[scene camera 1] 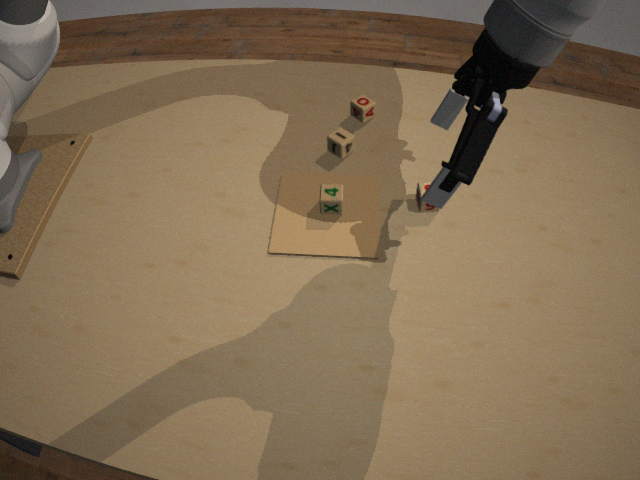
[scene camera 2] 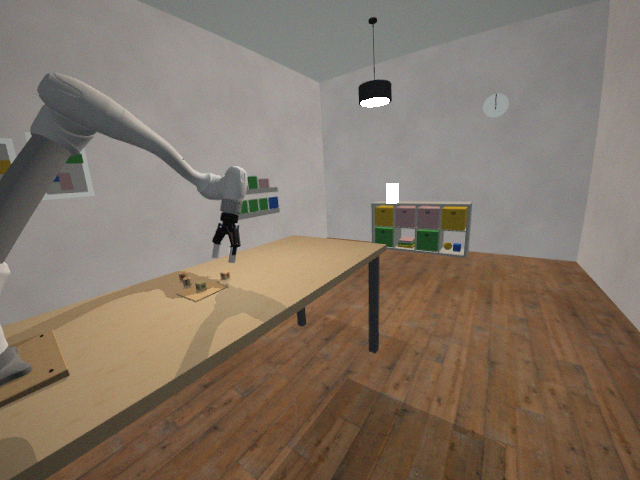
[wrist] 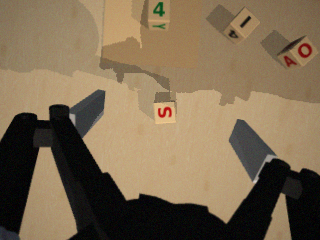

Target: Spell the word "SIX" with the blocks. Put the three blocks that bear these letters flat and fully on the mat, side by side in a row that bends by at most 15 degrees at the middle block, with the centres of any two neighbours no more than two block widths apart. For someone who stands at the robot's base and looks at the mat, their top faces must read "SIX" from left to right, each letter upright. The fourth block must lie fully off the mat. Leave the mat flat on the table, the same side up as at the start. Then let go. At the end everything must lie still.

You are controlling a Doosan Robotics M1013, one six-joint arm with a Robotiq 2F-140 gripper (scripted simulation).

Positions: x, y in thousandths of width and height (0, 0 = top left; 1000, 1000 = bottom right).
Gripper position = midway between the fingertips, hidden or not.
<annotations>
My gripper shows in scene camera 1 (682, 334), in scene camera 2 (348, 543) and in the wrist view (530, 485).
</annotations>
